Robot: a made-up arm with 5 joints. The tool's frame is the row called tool.
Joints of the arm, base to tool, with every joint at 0 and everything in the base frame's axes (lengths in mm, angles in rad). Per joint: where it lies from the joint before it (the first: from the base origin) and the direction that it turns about. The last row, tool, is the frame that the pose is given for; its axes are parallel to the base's.
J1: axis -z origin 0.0 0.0 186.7
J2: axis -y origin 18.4 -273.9 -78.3
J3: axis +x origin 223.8 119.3 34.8
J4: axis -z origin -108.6 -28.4 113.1
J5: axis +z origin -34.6 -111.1 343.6
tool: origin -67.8 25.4 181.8
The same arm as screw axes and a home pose.
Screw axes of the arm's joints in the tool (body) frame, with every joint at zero. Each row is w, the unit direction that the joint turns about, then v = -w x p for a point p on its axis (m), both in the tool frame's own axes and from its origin. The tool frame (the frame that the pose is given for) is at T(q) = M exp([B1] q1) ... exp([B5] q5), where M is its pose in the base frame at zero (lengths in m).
B1: w 0 0 -1 v -0.2687 -0.0312 0
B2: w 0 -1 0 v -0.6733 0 0.0128
B3: w 1 0 0 v 0 -0.6385 -0.1141
B4: w 0 0 -1 v -0.0857 0.1024 0
B5: w 0 0 1 v -0.0254 -0.0678 0
M =
1 0 0 0.0312
0 1 0 -0.2687
0 0 1 0.7817
0 0 0 1

